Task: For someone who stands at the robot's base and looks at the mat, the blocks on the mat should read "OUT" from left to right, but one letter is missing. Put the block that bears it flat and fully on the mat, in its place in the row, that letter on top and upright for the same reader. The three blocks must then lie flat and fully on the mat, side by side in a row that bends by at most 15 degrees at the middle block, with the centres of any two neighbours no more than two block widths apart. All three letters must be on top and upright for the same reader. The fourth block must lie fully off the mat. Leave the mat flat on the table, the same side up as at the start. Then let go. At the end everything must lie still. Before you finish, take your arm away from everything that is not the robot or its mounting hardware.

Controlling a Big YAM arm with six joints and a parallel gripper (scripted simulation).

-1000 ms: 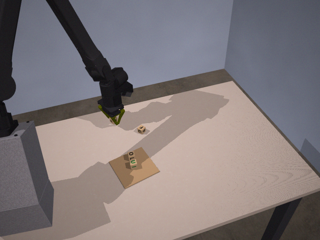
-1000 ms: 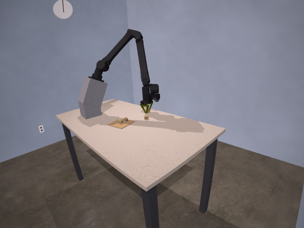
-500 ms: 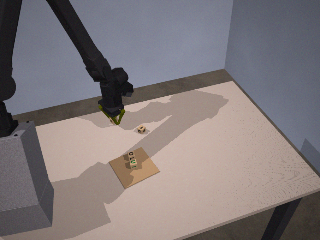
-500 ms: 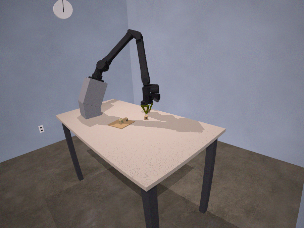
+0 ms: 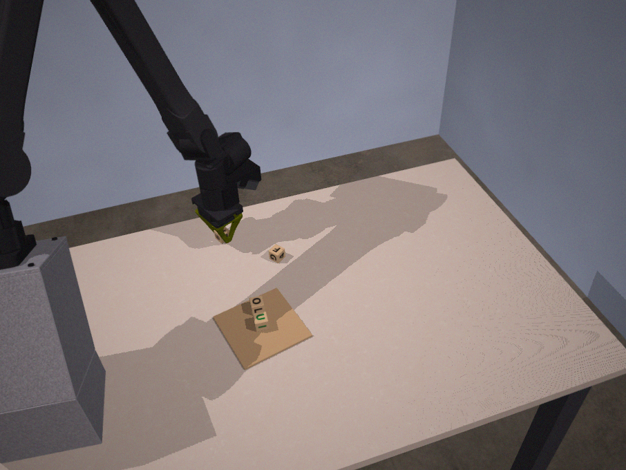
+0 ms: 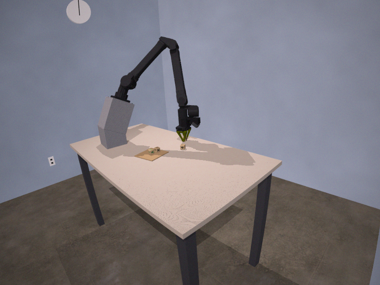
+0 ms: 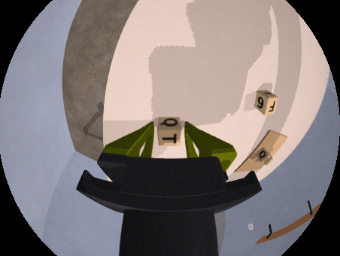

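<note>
Now: the T block right at my hand. The rest, counted from my hand: U block 4 cm ahead, 27 cm to the right, 1 cm above; then mat 4 cm ahead, 27 cm to the right, 1 cm below.
</note>
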